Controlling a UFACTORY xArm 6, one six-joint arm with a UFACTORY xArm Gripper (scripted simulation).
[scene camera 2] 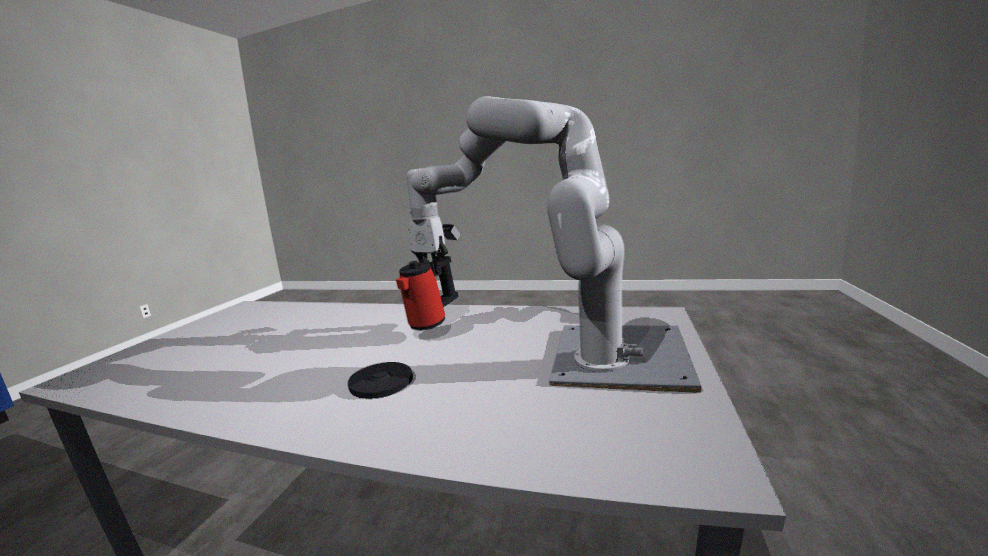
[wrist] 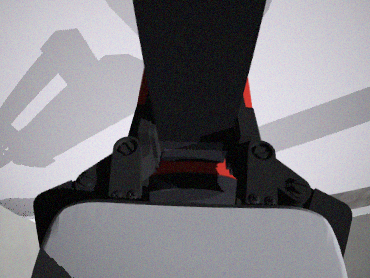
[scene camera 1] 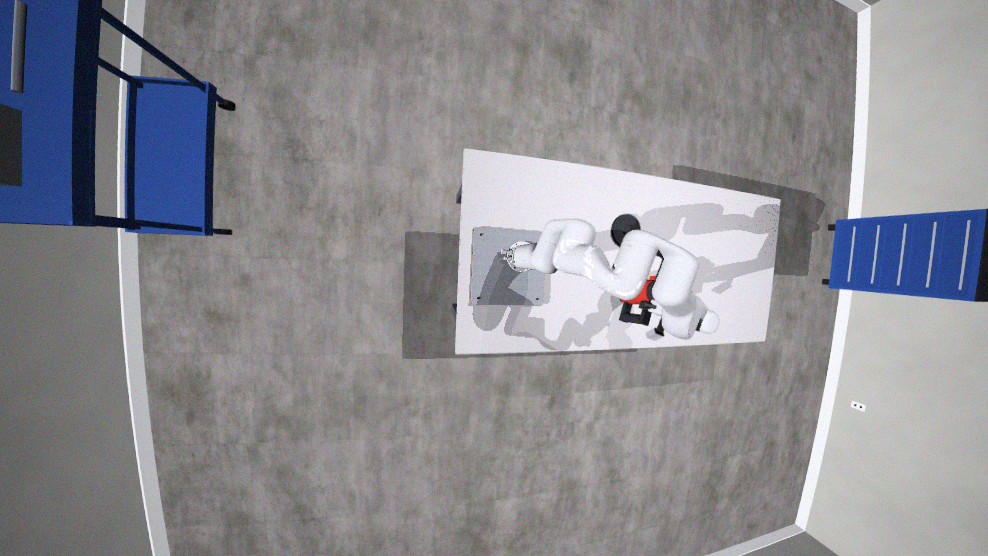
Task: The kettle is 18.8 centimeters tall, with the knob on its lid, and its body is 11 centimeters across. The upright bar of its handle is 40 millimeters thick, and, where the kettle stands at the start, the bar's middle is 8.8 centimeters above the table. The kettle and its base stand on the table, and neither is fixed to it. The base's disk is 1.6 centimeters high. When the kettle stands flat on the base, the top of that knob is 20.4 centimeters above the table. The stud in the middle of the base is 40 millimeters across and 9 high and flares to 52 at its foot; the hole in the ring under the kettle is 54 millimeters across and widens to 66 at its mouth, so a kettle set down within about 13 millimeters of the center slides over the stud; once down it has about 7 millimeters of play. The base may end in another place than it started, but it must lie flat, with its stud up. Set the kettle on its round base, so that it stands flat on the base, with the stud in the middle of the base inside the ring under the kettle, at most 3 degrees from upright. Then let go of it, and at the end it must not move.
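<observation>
There is my gripper (wrist: 195,102), which I can see. I also see a round black base (scene camera 2: 387,378).
</observation>
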